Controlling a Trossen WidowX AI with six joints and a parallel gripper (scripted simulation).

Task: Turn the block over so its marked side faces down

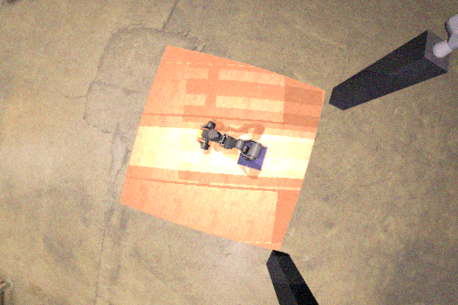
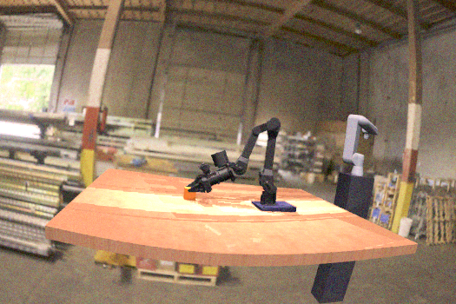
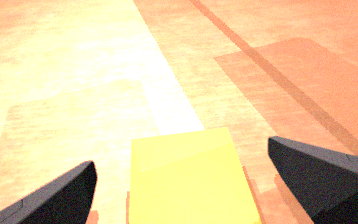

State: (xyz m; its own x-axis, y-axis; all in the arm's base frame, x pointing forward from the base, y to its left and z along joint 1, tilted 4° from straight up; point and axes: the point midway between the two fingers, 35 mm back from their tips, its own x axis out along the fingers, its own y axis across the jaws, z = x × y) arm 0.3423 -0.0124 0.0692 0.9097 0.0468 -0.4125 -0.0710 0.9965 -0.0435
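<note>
My gripper tip is 1 cm past the orange block and 3 cm above it.
</note>
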